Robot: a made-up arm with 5 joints. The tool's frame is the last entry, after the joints.
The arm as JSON. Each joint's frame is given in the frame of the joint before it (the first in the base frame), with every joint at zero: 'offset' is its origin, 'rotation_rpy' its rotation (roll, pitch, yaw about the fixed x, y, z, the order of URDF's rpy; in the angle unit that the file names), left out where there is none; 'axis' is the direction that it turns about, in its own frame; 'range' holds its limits. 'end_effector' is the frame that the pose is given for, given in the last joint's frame.
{
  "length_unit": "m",
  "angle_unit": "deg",
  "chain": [
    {
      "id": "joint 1",
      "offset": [
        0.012,
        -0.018,
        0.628
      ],
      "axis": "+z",
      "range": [
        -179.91,
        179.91
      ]
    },
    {
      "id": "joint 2",
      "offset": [
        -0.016,
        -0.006,
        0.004
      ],
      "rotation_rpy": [
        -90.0,
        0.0,
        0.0
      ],
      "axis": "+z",
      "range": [
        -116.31,
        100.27
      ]
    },
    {
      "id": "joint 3",
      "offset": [
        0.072,
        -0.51,
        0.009
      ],
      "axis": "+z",
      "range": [
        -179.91,
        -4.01
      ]
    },
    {
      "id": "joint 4",
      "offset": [
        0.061,
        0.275,
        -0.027
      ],
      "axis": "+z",
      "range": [
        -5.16,
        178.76
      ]
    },
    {
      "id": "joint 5",
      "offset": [
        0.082,
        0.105,
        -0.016
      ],
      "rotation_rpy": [
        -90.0,
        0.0,
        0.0
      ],
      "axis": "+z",
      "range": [
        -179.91,
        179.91
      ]
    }
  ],
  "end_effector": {
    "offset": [
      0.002,
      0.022,
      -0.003
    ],
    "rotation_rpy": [
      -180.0,
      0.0,
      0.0
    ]
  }
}
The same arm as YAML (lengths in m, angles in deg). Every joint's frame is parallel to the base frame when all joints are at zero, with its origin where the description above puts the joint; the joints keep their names.
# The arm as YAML. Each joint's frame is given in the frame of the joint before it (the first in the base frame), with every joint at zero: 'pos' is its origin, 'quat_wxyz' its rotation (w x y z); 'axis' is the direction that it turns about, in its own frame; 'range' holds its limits. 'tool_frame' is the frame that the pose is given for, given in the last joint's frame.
length_unit: m
angle_unit: deg
joints:
  - joint: joint 1
    pos: [0.012, -0.018, 0.628]
    quat_wxyz: [1.0, 0.0, 0.0, 0.0]
    axis: [0.0, 0.0, 1.0]
    range: [-179.91, 179.91]
  - joint: joint 2
    pos: [-0.016, -0.006, 0.004]
    quat_wxyz: [1.0, 0.0, 0.0, 0.0]
    axis: [0.0, 1.0, 0.0]
    range: [-116.31, 100.27]
  - joint: joint 3
    pos: [0.072, 0.009, 0.51]
    quat_wxyz: [1.0, 0.0, 0.0, 0.0]
    axis: [0.0, 1.0, 0.0]
    range: [-179.91, -4.01]
  - joint: joint 4
    pos: [0.061, -0.027, -0.275]
    quat_wxyz: [1.0, 0.0, 0.0, 0.0]
    axis: [0.0, 1.0, 0.0]
    range: [-5.16, 178.76]
  - joint: joint 5
    pos: [0.082, -0.016, -0.105]
    quat_wxyz: [1.0, 0.0, 0.0, 0.0]
    axis: [0.0, 0.0, -1.0]
    range: [-179.91, 179.91]
tool_frame:
  pos: [0.002, -0.022, 0.003]
  quat_wxyz: [1.0, 0.0, 0.0, 0.0]

